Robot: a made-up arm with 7 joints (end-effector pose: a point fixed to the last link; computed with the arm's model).
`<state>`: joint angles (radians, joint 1 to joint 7).
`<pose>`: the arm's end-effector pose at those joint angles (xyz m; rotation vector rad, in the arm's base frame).
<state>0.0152 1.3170 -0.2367 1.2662 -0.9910 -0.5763 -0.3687</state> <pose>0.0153 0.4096 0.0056 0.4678 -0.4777 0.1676</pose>
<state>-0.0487 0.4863 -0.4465 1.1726 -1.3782 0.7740 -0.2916</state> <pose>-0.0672 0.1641 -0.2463 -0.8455 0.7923 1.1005</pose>
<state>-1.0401 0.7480 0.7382 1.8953 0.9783 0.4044 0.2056</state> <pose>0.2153 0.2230 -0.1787 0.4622 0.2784 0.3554</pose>
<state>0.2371 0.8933 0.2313 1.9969 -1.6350 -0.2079 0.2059</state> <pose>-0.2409 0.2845 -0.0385 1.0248 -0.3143 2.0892</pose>
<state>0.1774 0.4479 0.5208 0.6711 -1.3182 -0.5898 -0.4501</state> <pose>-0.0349 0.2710 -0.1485 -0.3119 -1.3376 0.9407</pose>
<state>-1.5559 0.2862 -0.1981 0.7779 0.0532 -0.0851 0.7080</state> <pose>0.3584 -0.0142 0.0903 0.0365 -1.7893 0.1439</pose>
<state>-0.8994 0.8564 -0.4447 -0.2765 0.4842 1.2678 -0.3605</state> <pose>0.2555 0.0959 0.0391 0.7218 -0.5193 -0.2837</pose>
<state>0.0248 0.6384 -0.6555 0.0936 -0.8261 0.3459 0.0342</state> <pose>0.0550 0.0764 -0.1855 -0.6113 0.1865 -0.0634</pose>
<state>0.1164 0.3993 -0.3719 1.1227 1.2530 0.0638 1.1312</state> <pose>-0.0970 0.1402 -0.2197 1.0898 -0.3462 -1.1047</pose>
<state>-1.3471 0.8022 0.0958 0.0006 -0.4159 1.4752 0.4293</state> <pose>0.2740 0.1270 0.1339 0.1309 -0.8151 0.3819</pose>
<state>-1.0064 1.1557 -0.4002 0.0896 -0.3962 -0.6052 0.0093</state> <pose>0.2663 0.1289 0.0960 0.0927 -1.7778 -1.0167</pose>
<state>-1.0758 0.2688 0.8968 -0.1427 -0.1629 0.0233 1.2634</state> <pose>0.2137 0.1552 0.0774 -0.2430 -1.7963 2.0558</pose>
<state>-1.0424 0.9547 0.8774 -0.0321 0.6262 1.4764 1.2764</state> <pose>0.1637 0.2468 0.1195 1.2930 -0.4446 2.3450</pose>
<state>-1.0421 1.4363 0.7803 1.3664 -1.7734 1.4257 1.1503</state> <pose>0.1546 0.3518 0.0692 -1.0475 -0.1687 1.2858</pose>
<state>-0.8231 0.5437 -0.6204 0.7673 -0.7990 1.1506 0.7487</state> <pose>0.2328 0.1025 -0.1535 0.5177 0.3217 0.2707</pose>
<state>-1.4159 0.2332 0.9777 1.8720 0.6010 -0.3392 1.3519</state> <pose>0.3216 -0.0191 -0.1063 0.3083 -0.7584 1.0890</pose>
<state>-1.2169 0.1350 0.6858 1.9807 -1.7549 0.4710 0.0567</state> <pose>0.2362 -0.0324 -0.2040 -1.8259 0.4949 1.7401</pose>
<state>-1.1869 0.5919 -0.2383 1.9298 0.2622 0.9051 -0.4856</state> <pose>0.2099 0.2435 -0.1588 0.0906 0.8533 0.4853</pose>
